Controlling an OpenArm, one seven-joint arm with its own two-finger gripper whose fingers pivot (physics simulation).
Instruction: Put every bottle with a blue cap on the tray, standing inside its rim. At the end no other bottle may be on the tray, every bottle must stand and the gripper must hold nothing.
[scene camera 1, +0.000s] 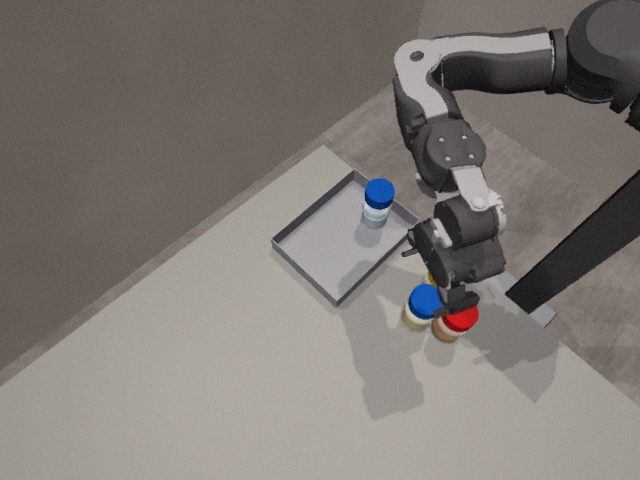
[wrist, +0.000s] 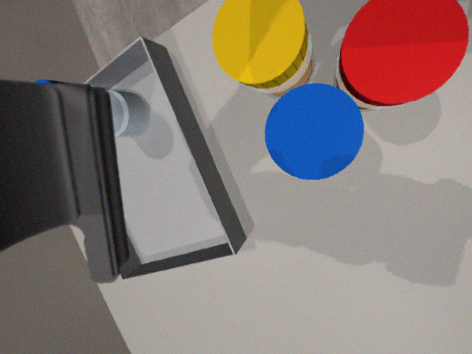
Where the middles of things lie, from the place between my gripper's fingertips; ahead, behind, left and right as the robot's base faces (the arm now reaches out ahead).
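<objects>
Red-capped bottle (scene camera 1: 447, 329): my hand 60 mm to the right of it, 40 mm past it, 140 mm above it. From my hand, grey tray (scene camera 1: 327, 244): 180 mm below, 200 mm to the right, 30 mm behind. Blue-capped bottle (scene camera 1: 379, 193), from my hand: 110 mm behind, 200 mm to the right, 140 mm below.
</objects>
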